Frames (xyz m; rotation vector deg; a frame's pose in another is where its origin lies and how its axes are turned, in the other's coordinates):
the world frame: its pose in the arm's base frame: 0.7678 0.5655 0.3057 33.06 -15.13 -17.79
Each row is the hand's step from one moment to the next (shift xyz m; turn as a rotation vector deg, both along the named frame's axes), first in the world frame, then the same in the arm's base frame.
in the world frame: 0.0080 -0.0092 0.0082 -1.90 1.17 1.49
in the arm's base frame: 0.0027 -0.0142 0.0026 -1.99 0.88 1.57
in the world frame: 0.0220 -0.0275 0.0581 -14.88 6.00 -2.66
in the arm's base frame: -0.0047 -0.0582 0.0347 -11.55 11.40 -1.06
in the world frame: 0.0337 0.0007 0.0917 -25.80 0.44 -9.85
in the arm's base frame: 0.0010 -0.0565 0.0797 -20.41 14.43 -11.74
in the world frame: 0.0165 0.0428 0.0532 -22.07 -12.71 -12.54
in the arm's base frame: 0.0068 0.0020 0.0699 -18.89 3.97 -20.82
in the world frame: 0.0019 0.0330 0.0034 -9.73 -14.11 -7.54
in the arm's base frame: 0.0076 0.0239 0.0218 -9.47 -4.02 -15.64
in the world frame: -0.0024 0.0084 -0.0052 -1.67 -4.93 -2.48
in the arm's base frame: 0.0013 0.0101 0.0002 -1.77 -2.10 -5.07
